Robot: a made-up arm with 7 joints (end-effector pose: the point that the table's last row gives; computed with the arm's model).
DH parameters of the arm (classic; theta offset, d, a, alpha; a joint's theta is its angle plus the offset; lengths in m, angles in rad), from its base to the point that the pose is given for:
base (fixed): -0.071 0 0 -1.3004
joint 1: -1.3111 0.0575 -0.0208 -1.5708
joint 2: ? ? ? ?
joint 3: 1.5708 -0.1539 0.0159 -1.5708
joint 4: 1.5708 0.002 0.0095 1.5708
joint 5: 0 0.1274 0.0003 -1.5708
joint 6: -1.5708 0 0.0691 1.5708
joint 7: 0 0.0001 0 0
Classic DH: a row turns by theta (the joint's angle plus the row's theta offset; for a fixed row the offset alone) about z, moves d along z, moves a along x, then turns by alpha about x.
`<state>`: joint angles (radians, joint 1 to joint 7).
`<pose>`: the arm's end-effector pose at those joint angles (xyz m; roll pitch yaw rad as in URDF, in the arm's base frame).
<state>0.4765 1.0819 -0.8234 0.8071 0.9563 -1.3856 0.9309</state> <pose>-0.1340 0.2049 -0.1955 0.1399 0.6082 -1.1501</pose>
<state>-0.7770 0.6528 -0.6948 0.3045 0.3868 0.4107 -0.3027</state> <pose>0.2797 0.0731 -0.1558 1.2927 0.6076 -0.1963</pose>
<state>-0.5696 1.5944 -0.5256 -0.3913 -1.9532 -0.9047 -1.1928</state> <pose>0.2155 0.1469 0.0123 0.4694 -0.6393 -1.6392</pose>
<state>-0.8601 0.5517 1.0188 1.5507 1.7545 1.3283 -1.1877</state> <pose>0.1441 0.2485 -0.2062 3.0724 0.8747 -2.8959</pose>
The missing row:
joint 2: 1.2915 -0.0004 -0.004 1.5708
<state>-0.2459 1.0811 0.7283 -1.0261 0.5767 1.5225 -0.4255</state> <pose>0.0922 0.1840 0.0698 0.7513 -0.3806 0.8660</pose>
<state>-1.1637 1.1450 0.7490 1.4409 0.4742 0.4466 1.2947</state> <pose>0.2022 0.3479 -0.0547 0.5910 -0.2723 2.2593</pose>
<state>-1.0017 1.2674 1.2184 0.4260 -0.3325 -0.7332 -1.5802</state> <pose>0.0378 0.2980 0.1413 1.8352 -0.5263 -0.7072</pose>
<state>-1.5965 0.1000 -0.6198 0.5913 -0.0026 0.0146 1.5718</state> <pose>0.2893 -0.1222 0.0495 -0.5648 -0.8098 1.0861</pose>
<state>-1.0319 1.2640 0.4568 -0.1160 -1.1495 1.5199 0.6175</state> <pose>0.2028 0.1813 0.0927 0.2568 0.1850 0.5368</pose>
